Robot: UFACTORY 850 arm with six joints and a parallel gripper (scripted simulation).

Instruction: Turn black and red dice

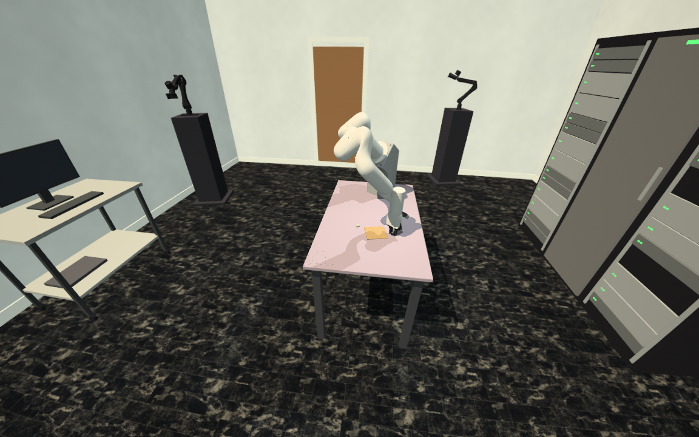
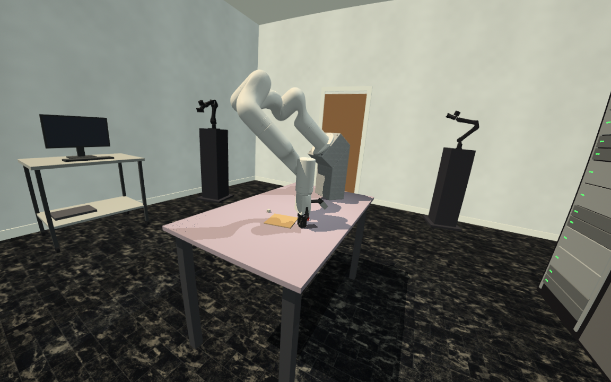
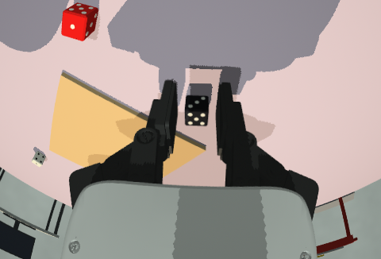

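The black die lies 10 mm to the right of my hand and 10 mm below it. Also, from my hand: mat: 110 mm to the right, 30 mm behind, 20 mm below; then red die: 90 mm behind, 10 mm to the left, 10 mm below; then white die: 230 mm to the right, 110 mm behind, 10 mm below.
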